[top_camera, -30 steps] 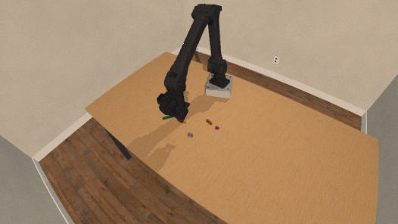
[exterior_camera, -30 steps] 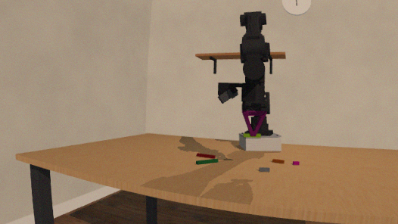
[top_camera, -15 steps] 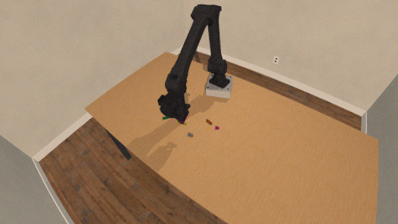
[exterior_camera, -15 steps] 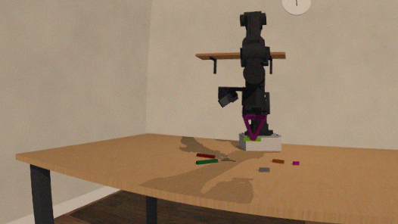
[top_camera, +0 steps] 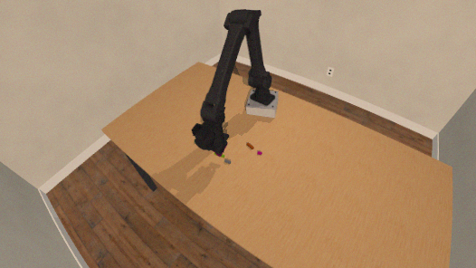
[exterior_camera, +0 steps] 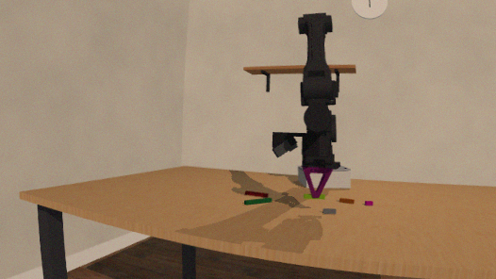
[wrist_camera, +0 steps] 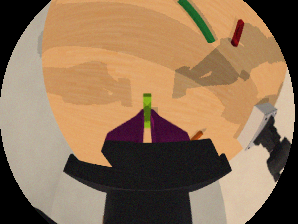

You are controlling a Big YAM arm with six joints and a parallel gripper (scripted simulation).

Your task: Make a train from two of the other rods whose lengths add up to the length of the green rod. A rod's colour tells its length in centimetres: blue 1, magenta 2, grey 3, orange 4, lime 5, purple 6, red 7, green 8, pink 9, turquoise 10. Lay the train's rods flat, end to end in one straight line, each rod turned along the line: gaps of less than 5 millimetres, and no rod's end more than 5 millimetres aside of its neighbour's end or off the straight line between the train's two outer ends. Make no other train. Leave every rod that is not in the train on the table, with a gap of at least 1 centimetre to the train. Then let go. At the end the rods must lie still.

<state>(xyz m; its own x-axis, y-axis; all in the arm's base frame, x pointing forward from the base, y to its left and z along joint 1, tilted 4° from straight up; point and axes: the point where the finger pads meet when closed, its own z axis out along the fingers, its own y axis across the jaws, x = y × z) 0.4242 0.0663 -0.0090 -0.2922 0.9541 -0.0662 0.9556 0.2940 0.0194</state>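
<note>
Right now the grey rod is 40 mm below my hand, 30 mm to the left of it and 10 mm behind it. From my hand the other things lie so: lime rod 10 mm below; green rod 160 mm to the right, 40 mm below, 30 mm behind; orange rod 150 mm behind, 60 mm to the left, 40 mm below.
</note>
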